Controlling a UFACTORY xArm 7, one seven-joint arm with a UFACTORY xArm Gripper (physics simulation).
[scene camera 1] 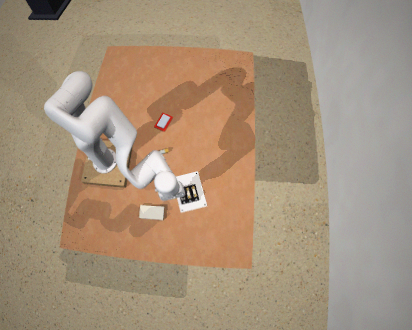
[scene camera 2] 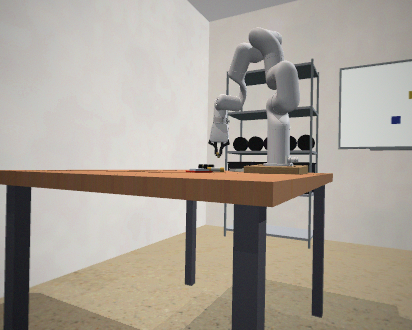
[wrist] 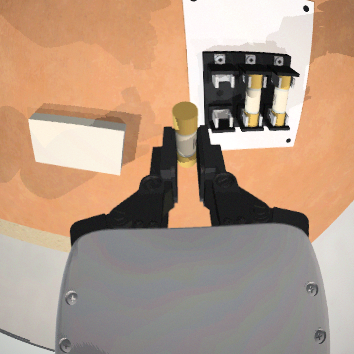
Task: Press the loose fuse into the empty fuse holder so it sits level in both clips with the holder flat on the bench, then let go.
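Seen in the pictures: gripper, between the fingertips: [scene camera 2: 218,155] [wrist: 185,142]; arm's base, origin of its link: [scene camera 1: 105,161] [scene camera 2: 278,165].
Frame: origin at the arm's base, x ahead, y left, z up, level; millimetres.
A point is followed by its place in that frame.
Note:
My gripper [scene camera 2: 218,151] @[x 374, y -98, z 49 mm] [wrist: 185,142] @[x 374, y -98, z 49 mm] is shut on a fuse [wrist: 187,142] @[x 372, y -91, z 61 mm] with gold caps and a pale body. One end cap sticks out past the fingertips, its round end showing; the fuse's long axis runs between the fingers, not across them. The gripper is raised above the bench, apart from the black fuse holder [scene camera 1: 190,194] @[x 438, y -67, z -22 mm] [wrist: 220,93] @[x 405, y -79, z -22 mm]. In the wrist view the holder is up and to the right, on a white plate [scene camera 1: 188,180] @[x 414, y -1, z -31 mm] [wrist: 250,30] @[x 406, y -12, z -31 mm]. Its left bay has two bare metal clips; the other two bays each hold a fuse. The holder appears flat.
A cream block [scene camera 1: 151,212] @[x 283, y -186, z -19 mm] [wrist: 77,145] @[x 287, y -182, z -18 mm] lies left of the plate. Another gold-capped fuse [scene camera 1: 165,150] @[x 276, y 116, z -13 mm] lies on the bench [scene camera 1: 220,230] @[x 602, y -201, z -33 mm] between the arm's base and the plate. A red-rimmed item [scene camera 1: 163,121] @[x 225, y 270, z -20 mm] lies farther up in scene camera 1.

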